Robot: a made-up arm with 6 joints.
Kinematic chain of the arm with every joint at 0, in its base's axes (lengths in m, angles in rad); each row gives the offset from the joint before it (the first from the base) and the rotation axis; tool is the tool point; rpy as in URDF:
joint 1: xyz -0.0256 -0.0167 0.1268 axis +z
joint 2: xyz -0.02 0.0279 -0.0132 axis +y
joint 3: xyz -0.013 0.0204 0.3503 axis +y
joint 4: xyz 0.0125 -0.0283 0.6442 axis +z
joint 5: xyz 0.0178 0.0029 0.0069 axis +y
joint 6: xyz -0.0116 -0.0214 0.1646 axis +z
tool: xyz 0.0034 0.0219 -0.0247 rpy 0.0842 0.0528 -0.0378
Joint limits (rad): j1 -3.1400..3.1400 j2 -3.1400..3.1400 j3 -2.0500..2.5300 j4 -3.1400..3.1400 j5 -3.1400..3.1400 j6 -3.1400..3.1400
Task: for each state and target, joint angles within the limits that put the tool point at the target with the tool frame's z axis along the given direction. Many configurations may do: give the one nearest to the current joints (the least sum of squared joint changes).
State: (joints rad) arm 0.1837 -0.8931 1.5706 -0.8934 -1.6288 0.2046
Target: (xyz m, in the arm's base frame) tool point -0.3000 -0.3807 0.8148 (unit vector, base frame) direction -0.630 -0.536 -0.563
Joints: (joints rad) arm 1.0617 -1.1121 1.0377 -0.4332 -2.1595 0.1145
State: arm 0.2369 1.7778 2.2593 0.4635 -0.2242 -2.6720
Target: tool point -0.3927 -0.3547 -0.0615 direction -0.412 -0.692 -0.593
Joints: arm 0.6261 2.3050 2.5300 0.5321 -0.7751 -2.8653
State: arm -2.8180 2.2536 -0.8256 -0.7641 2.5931 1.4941
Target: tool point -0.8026 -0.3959 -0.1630 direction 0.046 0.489 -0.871
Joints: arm -2.6049 2.4395 -1.0674 -0.5148 1.9571 1.5429
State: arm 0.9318 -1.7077 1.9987 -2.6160 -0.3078 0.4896
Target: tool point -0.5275 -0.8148 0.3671 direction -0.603 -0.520 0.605
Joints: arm 1.0705 -2.1350 1.1308 -2.1656 -0.3733 0.3299
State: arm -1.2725 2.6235 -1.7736 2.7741 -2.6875 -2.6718
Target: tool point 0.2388 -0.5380 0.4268 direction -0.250 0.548 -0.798
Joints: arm -1.2122 1.9569 -1.3962 2.8924 -3.1352 -2.7585
